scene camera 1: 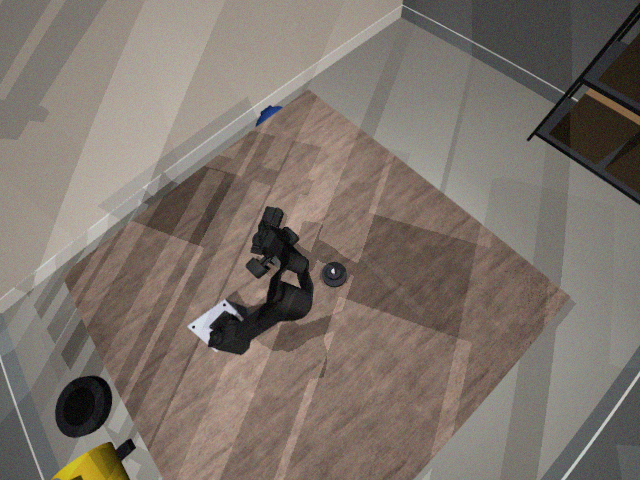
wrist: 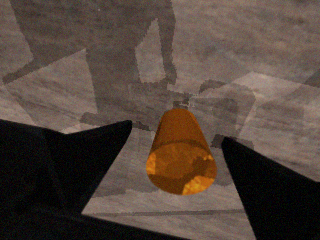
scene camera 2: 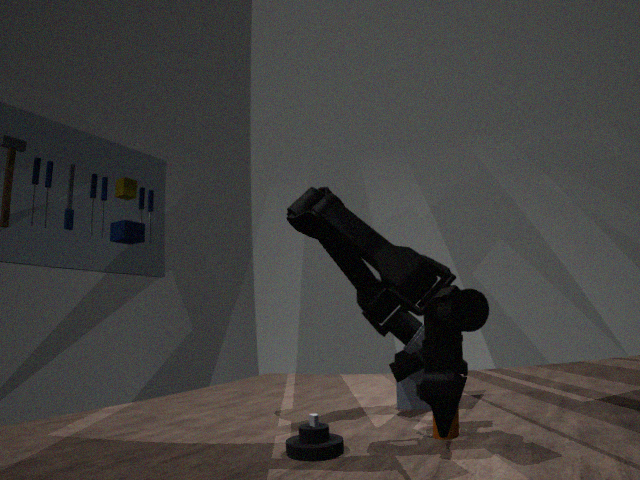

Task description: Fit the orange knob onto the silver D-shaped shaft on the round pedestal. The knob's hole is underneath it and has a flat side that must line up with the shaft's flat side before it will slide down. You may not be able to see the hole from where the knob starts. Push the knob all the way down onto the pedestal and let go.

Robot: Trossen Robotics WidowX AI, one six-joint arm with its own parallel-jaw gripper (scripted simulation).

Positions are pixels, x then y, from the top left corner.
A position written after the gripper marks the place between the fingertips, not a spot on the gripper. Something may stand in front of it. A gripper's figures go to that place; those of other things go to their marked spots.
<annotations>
The gripper (wrist: pixel 176 132): 11 cm from the lens. An orange knob (wrist: pixel 180 162) is 7 cm from the lens.
</annotations>
